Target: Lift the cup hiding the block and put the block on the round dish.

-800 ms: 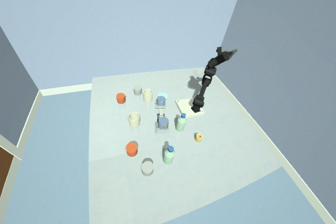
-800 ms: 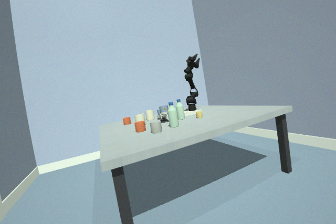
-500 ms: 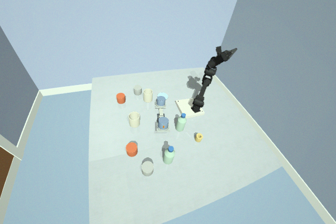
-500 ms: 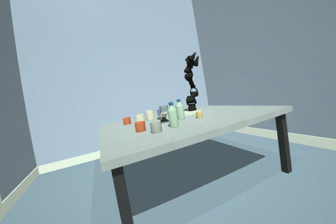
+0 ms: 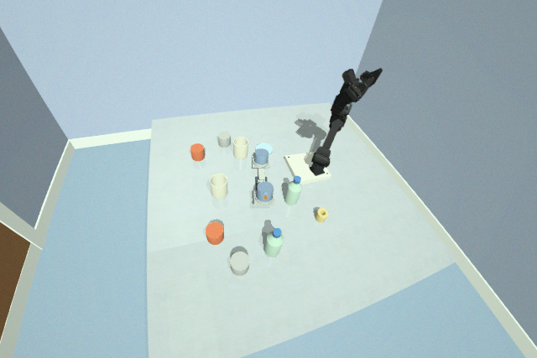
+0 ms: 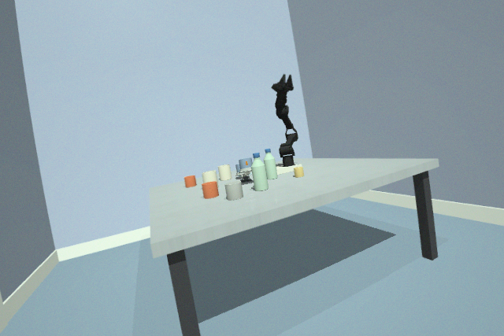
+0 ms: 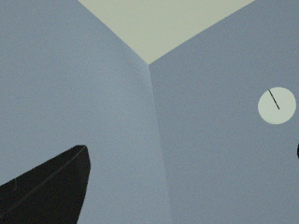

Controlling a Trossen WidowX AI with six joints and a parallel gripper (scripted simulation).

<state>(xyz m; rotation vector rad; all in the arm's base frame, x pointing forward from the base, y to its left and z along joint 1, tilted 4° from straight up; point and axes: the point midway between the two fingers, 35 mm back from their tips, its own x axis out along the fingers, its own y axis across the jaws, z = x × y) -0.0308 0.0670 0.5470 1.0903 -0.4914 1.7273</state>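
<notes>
The balance is 57 cm below my gripper tip, 37 cm ahead of it and 10 cm to the right of it.
</notes>
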